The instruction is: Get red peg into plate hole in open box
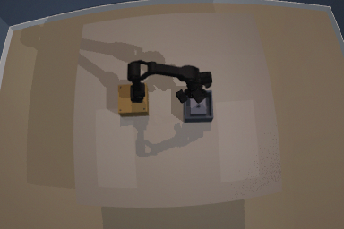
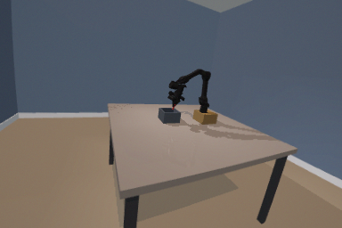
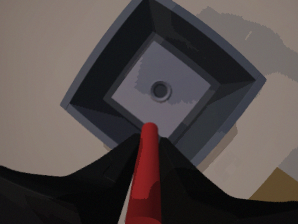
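The red peg is 1 cm to the left of my gripper tip and 1 cm above it. From my gripper tip the other things lie so: light grey plate (9 cm below, 3 cm to the right, 2 cm ahead); dark blue-grey box (11 cm below, 3 cm to the right, 2 cm ahead).
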